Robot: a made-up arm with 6 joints. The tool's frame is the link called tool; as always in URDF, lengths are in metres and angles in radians. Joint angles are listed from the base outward.
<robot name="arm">
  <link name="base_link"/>
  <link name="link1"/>
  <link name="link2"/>
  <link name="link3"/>
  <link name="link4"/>
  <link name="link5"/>
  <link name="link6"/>
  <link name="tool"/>
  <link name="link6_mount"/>
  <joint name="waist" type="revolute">
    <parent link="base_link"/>
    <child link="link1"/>
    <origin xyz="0 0 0.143" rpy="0 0 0"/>
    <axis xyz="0 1 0"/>
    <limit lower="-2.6" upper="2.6"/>
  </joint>
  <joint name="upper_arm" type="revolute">
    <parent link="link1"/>
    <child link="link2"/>
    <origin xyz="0.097 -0.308 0.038" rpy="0 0 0"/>
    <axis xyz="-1 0 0"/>
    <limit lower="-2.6" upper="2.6"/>
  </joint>
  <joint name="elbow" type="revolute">
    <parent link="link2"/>
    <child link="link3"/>
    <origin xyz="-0.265 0.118 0.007" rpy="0 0 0"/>
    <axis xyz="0 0 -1"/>
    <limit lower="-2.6" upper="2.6"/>
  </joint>
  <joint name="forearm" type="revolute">
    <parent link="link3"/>
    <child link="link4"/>
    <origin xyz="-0.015 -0.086 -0.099" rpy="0 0 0"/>
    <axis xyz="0 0 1"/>
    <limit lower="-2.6" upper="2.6"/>
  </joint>
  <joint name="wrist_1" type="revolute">
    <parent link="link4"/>
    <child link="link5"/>
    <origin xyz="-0.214 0.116 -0.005" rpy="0 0 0"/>
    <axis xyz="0 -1 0"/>
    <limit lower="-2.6" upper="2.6"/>
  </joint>
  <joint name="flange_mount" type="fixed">
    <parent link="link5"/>
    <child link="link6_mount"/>
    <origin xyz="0.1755 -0.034 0.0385" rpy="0 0 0"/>
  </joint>
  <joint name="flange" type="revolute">
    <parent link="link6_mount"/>
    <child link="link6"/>
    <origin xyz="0.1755 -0.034 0.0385" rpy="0 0 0"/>
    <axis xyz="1 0 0"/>
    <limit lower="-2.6" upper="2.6"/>
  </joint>
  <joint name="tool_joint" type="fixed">
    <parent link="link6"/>
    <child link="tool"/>
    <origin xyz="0.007 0.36 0.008" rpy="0 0 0"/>
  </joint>
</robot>
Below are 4 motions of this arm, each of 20 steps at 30 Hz.
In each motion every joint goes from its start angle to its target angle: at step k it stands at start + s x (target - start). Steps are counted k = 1, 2, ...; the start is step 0. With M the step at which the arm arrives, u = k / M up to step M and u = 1 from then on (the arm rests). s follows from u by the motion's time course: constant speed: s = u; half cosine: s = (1 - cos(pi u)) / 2; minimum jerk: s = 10 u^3 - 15 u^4 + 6 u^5.
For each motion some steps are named. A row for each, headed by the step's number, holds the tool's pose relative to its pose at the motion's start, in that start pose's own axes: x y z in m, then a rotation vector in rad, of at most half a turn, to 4 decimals.
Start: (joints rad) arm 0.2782 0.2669 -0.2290 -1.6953 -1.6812 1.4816
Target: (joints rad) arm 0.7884 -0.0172 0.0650 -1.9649 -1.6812 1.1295
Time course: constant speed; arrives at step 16
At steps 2, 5, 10, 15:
2: 0.0011 -0.0171 0.0233 0.0169 -0.0481 -0.0453
5: -0.0014 -0.0419 0.0600 0.0468 -0.1231 -0.1100
10: -0.0166 -0.0807 0.1246 0.1081 -0.2558 -0.2078
15: -0.0466 -0.1160 0.1913 0.1820 -0.3975 -0.2915

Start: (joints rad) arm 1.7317 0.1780 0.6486 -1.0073 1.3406 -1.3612
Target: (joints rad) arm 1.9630 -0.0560 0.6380 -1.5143 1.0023 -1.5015
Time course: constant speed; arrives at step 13
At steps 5, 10, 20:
5: -0.0306 0.0694 -0.0502 -0.2552 -0.0091 0.2077
10: -0.0666 0.1027 -0.1161 -0.5275 -0.0188 0.3906
20: -0.0862 0.1041 -0.1592 -0.6984 -0.0226 0.4865

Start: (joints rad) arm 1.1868 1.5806 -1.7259 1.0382 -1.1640 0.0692
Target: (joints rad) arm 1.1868 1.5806 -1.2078 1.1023 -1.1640 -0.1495
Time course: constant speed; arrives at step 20
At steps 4, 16, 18, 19, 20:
4: 0.0135 0.0078 0.0152 0.0397 -0.0017 -0.0359
16: 0.0558 0.0242 0.0650 0.1589 0.0026 -0.1432
18: 0.0630 0.0257 0.0739 0.1789 0.0047 -0.1609
19: 0.0666 0.0264 0.0784 0.1888 0.0059 -0.1697
20: 0.0703 0.0270 0.0829 0.1988 0.0072 -0.1785

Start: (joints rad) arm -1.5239 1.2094 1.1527 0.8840 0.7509 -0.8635
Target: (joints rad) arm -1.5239 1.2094 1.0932 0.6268 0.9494 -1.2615
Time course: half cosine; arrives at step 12
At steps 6, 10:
6: 0.0382 -0.0363 -0.0751 -0.2697 -0.0001 -0.1211
10: 0.0644 -0.0885 -0.1335 -0.5078 0.0146 -0.2235

